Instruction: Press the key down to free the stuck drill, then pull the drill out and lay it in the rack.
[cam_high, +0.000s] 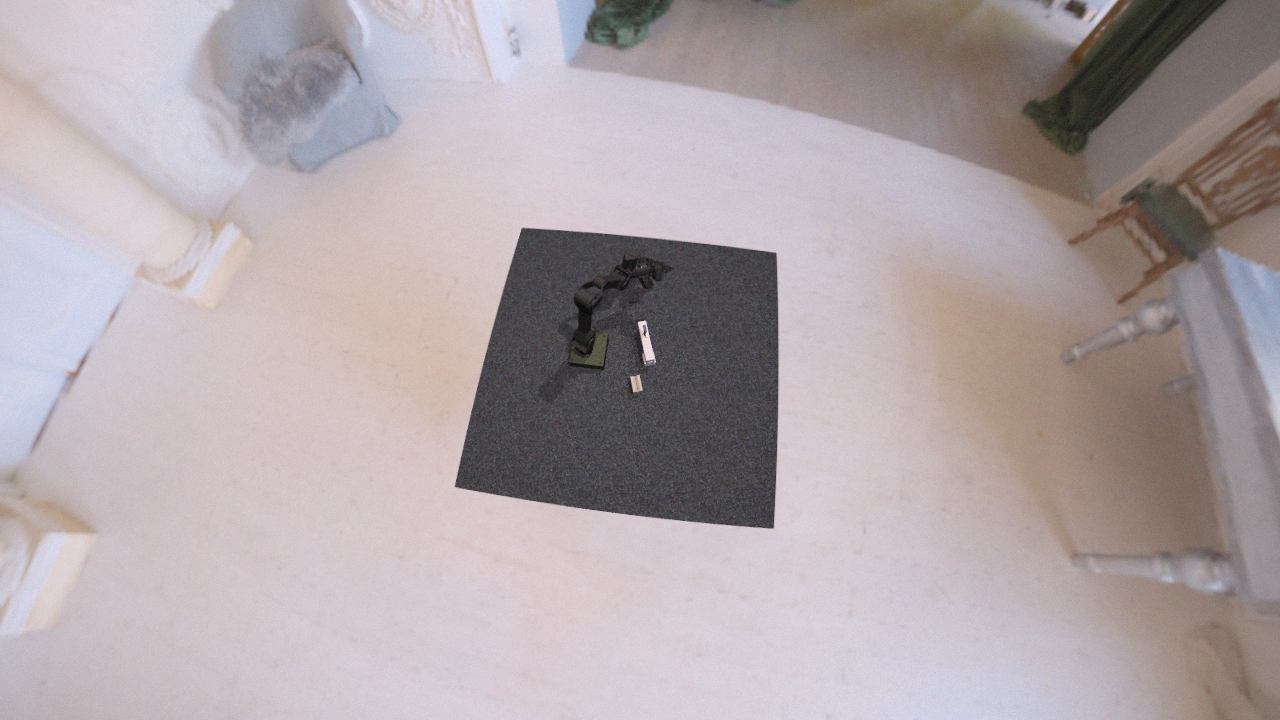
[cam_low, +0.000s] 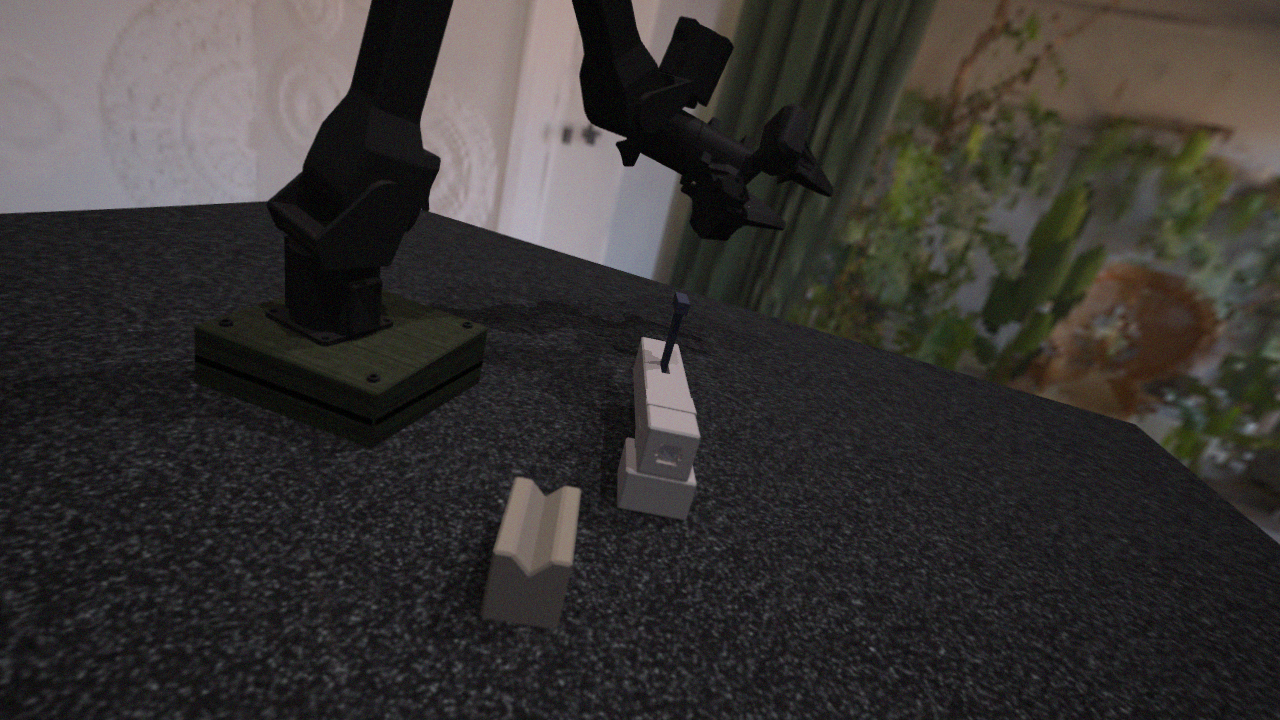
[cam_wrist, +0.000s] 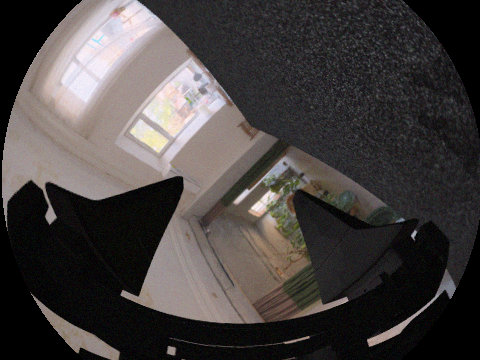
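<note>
My gripper tip is now 2 cm past the dark key, 28 cm to the left of it and 10 cm above it. The rest, counted from my gripper tip: grey holder block (31 cm to the right, 16 cm below); drill (1 cm ahead, 32 cm to the right, 15 cm below); grey v-groove rack (1 cm ahead, 49 cm to the right, 18 cm below).
</note>
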